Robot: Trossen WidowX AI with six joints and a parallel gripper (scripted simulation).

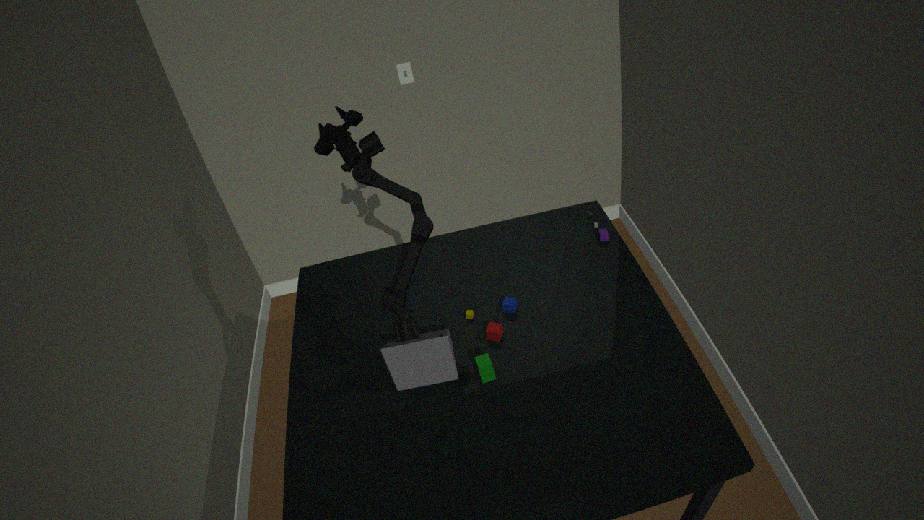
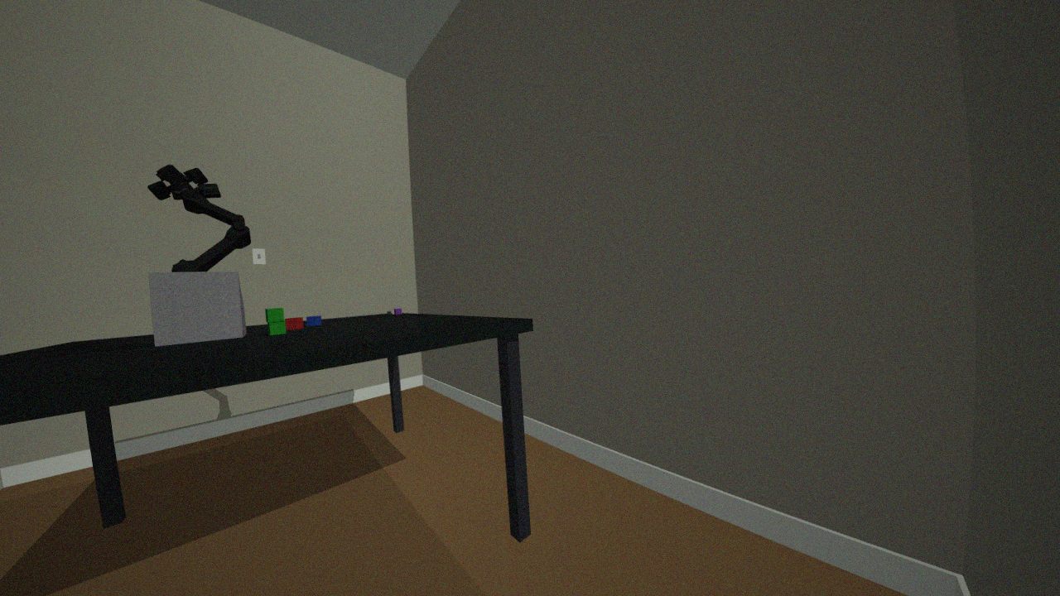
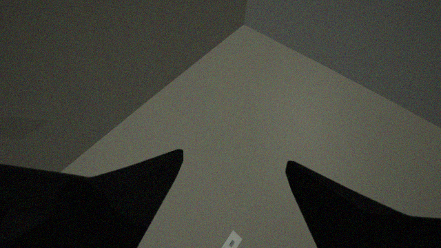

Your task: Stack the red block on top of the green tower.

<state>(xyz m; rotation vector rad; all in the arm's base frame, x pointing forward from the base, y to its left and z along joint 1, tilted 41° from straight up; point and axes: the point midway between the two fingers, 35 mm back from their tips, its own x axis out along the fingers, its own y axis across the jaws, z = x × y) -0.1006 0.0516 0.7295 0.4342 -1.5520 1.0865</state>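
Right now the red block is 650 mm below my gripper tip, 520 mm to the right of it and 330 mm ahead of it. The rest, counted from my gripper tip: blue block (650 mm below, 430 mm to the right, 410 mm ahead); small yellow block (660 mm below, 400 mm to the right, 270 mm ahead); purple block (870 mm ahead, 660 mm below, 220 mm to the right).
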